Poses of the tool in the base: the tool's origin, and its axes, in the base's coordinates. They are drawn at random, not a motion.
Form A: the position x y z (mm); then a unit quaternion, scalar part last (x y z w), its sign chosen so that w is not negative.
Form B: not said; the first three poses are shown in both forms.
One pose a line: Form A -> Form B
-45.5, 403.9, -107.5, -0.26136, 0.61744, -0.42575, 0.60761 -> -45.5, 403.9, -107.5, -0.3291, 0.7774, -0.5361, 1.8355
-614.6, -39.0, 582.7, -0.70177, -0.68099, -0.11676, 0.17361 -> -614.6, -39.0, 582.7, -0.7126, -0.6915, -0.1186, 2.7926
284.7, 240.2, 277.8, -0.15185, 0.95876, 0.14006, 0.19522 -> 284.7, 240.2, 277.8, -0.1548, 0.9776, 0.1428, 2.7486
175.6, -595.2, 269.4, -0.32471, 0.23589, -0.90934, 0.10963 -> 175.6, -595.2, 269.4, -0.3267, 0.2373, -0.9149, 2.9219
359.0, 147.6, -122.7, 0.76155, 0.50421, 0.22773, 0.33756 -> 359.0, 147.6, -122.7, 0.8090, 0.5357, 0.2419, 2.4529
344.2, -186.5, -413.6, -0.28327, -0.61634, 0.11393, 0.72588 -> 344.2, -186.5, -413.6, -0.4118, -0.8961, 0.1656, 1.5170
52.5, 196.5, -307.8, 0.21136, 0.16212, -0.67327, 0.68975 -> 52.5, 196.5, -307.8, 0.2919, 0.2239, -0.9299, 1.6193
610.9, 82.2, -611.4, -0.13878, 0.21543, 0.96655, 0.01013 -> 610.9, 82.2, -611.4, -0.1388, 0.2154, 0.9666, 3.1213
